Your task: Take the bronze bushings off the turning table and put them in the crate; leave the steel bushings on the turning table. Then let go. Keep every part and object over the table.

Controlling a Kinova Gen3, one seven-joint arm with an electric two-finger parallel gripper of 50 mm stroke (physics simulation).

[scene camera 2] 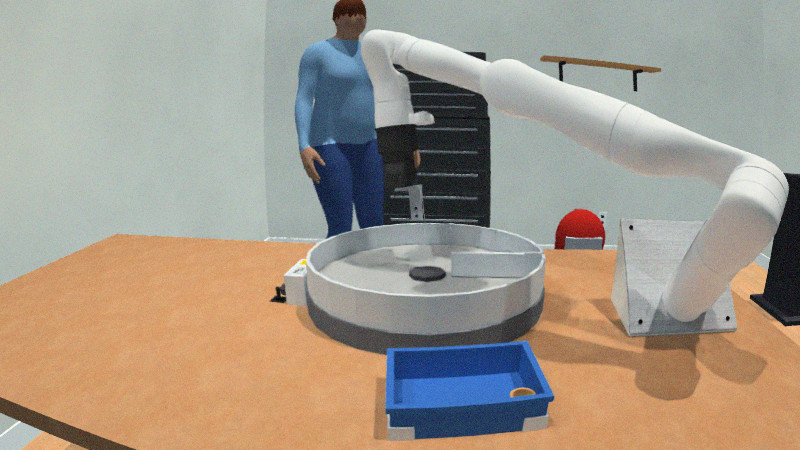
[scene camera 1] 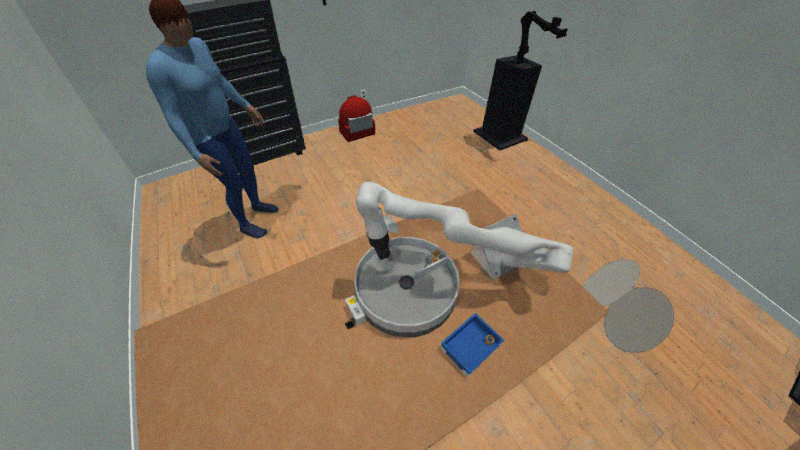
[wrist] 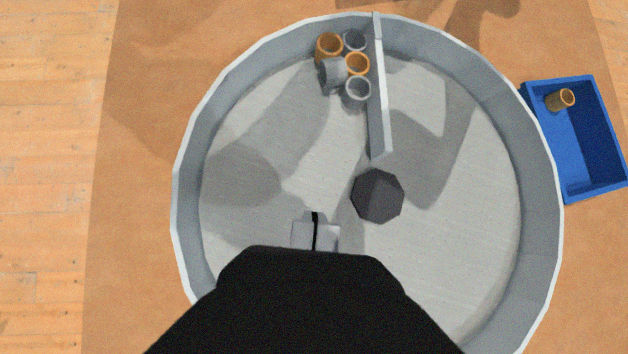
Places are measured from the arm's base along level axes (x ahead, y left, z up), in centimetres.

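Pixels of known places: gripper, fingertip midpoint: [scene camera 2: 418, 220] [scene camera 1: 390, 259] [wrist: 313, 225]; arm's base, link origin: [scene camera 2: 683, 298] [scene camera 1: 509, 256].
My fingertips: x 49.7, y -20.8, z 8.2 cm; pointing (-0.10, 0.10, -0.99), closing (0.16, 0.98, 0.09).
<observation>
Ahead of a thing's pixels: the offset from my fingertips to its middle. "pt": to the spot under its first point.
My gripper [scene camera 1: 385, 263] [scene camera 2: 417, 217] [wrist: 313, 225] is shut and empty, above the turning table [scene camera 1: 408, 324] [scene camera 2: 425, 313] [wrist: 541, 260], on the side away from the crate. In the wrist view, two bronze bushings, one at the wall [wrist: 321, 54] and one nearer the divider [wrist: 358, 72], stand clustered with steel ones. One steel bushing @(dx -17.4, dy +4.1, dz -6.5 cm) [wrist: 336, 70] lies tipped against them; another [wrist: 355, 48] stands by the wall and a third @(dx -14.9, dy +6.8, dz -6.8 cm) [wrist: 355, 103] at the cluster's near end. The blue crate @(dx -10.1, dy +42.6, dz -10.8 cm) [scene camera 1: 467, 348] [scene camera 2: 458, 416] [wrist: 602, 131] holds one bronze bushing @(dx -17.2, dy +44.9, dz -11.5 cm) [scene camera 2: 522, 390] [wrist: 557, 102], lying on its side.
A straight divider @(pt dx -15.2, dy +9.2, dz -4.8 cm) [scene camera 1: 433, 266] [scene camera 2: 492, 265] [wrist: 377, 110] runs inward from the wall beside the cluster. A dark hub @(dx -2.5, dy +8.5, dz -7.6 cm) [scene camera 1: 406, 282] [scene camera 2: 426, 273] [wrist: 377, 196] sits at the centre. A small white box @(pt dx +21.5, dy +8.8, dz -7.5 cm) [scene camera 1: 354, 309] [scene camera 2: 295, 285] adjoins the rim. A person [scene camera 1: 193, 95] [scene camera 2: 338, 100] stands behind the table.
</observation>
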